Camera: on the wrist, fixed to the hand. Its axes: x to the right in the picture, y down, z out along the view.
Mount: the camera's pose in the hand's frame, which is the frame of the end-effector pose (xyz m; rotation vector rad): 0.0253 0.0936 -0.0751 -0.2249 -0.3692 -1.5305
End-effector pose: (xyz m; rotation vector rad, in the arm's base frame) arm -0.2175 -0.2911 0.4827 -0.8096 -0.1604 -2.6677
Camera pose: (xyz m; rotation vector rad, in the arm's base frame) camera -0.2424 -0.4013 0.4351 0.7875 0.3992 1.7336
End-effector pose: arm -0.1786 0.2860 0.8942 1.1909 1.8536 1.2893
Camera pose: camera -0.2204 0.2904 1.0094 -0.2545 1.5539 0.3016
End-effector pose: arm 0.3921 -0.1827 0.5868 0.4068 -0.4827 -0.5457
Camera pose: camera 0.4878 -0.1064 0.5794 0.4054 -0.3806 -2.1621
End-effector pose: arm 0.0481 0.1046 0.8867 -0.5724 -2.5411 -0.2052
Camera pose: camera 0.1038 0.1788 0.9669 -1.3982 2.5588 0.8925
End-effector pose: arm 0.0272 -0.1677 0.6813 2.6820 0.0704 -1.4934
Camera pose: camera 0.1111 -0.2545 0.7029 -1.4161 -1.8254 1.4045
